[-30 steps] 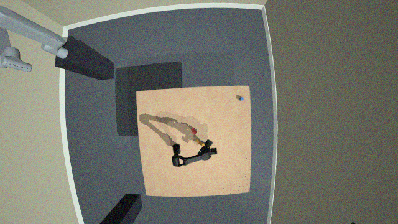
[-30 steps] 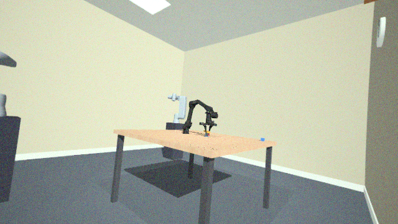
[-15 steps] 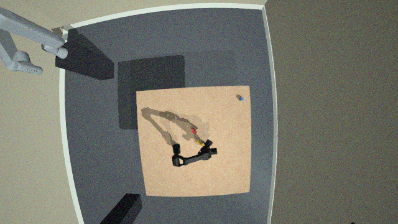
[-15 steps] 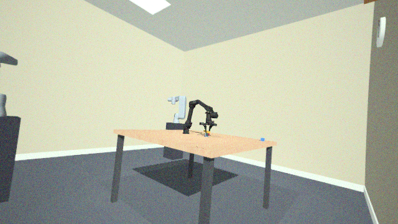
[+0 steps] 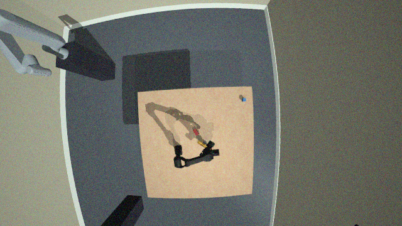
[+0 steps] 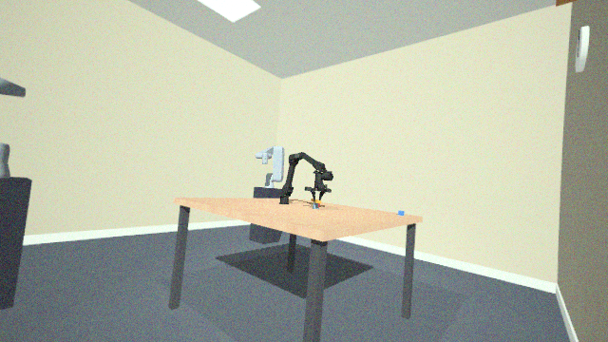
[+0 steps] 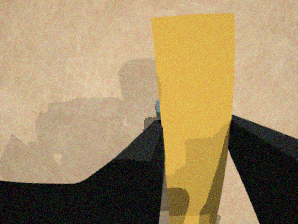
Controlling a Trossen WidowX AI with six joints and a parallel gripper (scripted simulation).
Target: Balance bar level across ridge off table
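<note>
Right now my gripper tip is 2 cm to the right of the yellow bar and 2 cm past it. Round my gripper tip: small blue cube 48 cm to the left, 43 cm ahead, 4 cm below; red block 16 cm to the left, 11 cm behind, 4 cm below.
</note>
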